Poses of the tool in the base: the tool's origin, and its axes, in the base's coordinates. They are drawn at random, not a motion.
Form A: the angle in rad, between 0 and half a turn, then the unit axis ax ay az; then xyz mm.
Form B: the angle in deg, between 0 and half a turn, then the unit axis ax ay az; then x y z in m. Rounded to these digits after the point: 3 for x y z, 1 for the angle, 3 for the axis.
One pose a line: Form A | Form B
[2.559 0.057 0.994 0.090 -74 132 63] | [146.6 0.057 0.994 0.090 -0.074 0.132 0.063]
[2.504 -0.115 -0.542 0.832 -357 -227 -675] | [143.5 -0.115 -0.542 0.832 -0.357 -0.227 -0.675]
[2.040 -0.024 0.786 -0.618 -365 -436 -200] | [116.9 -0.024 0.786 -0.618 -0.365 -0.436 -0.200]
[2.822 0.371 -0.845 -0.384 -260 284 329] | [161.7 0.371 -0.845 -0.384 -0.260 0.284 0.329]
